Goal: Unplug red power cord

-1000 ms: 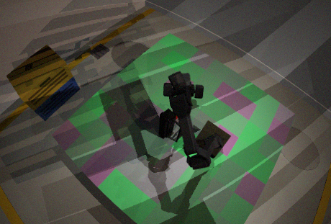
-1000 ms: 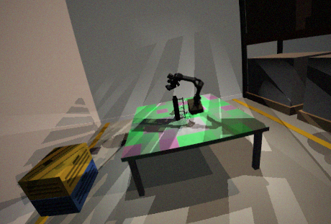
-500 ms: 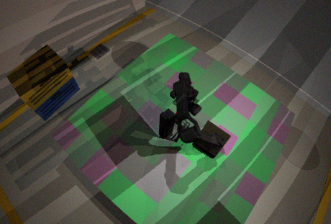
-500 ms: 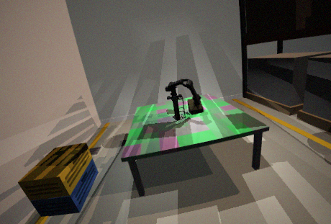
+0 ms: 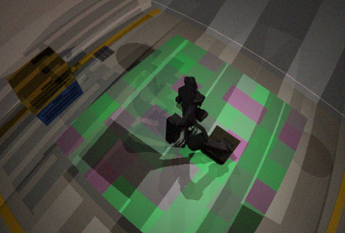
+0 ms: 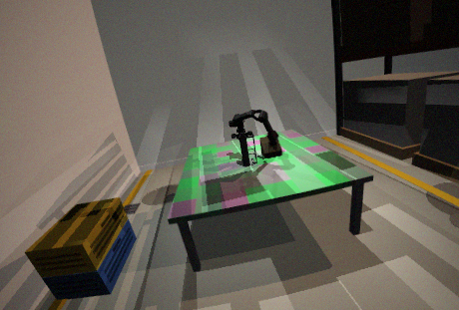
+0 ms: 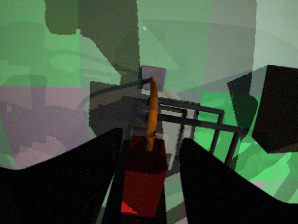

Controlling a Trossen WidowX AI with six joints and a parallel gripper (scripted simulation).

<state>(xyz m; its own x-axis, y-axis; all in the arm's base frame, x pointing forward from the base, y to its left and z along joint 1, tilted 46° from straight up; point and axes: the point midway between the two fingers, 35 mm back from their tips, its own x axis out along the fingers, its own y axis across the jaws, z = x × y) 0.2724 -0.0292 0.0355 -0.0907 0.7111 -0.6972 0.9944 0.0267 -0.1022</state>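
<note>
The red plug is 6 cm to the left of my gripper tip and 1 cm below it. From my gripper tip the other things lie so: grey square: 15 cm below.
</note>
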